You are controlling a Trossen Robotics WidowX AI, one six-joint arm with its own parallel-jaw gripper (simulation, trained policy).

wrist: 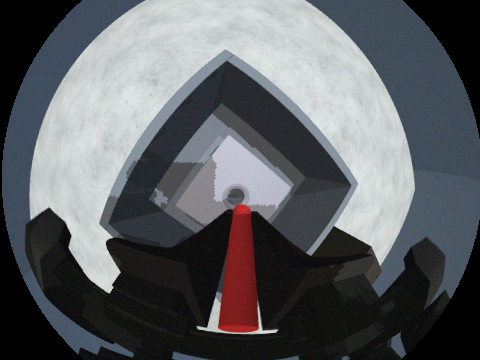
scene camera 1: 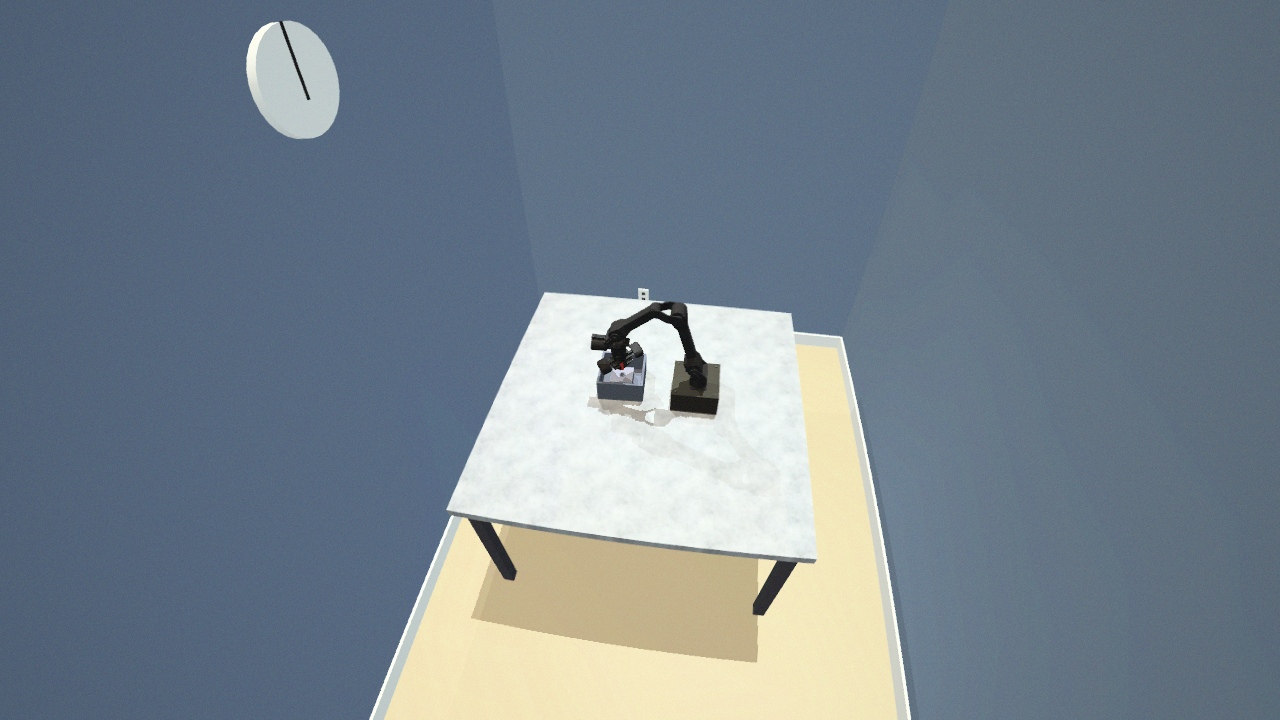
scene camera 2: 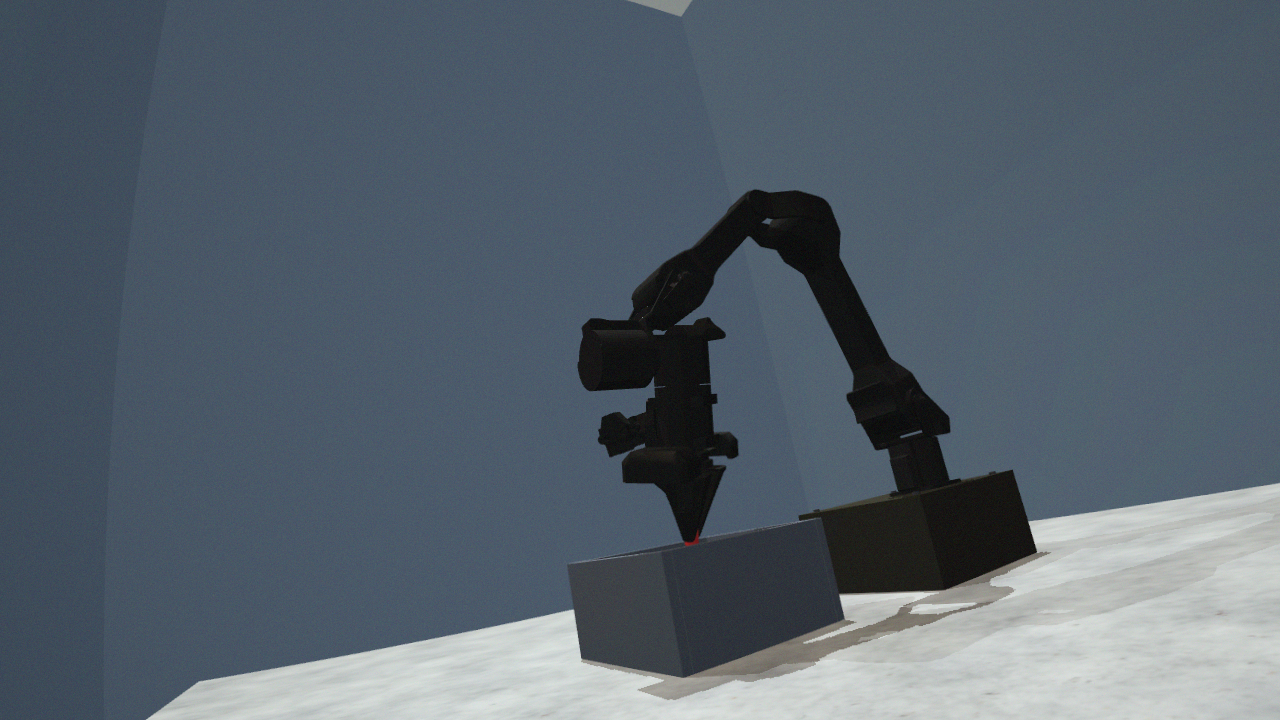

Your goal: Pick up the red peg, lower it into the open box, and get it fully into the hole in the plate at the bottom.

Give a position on a red peg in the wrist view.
At 238, 311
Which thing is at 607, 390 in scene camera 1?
A grey box.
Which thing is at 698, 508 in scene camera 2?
My gripper.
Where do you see a grey box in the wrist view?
At 227, 97
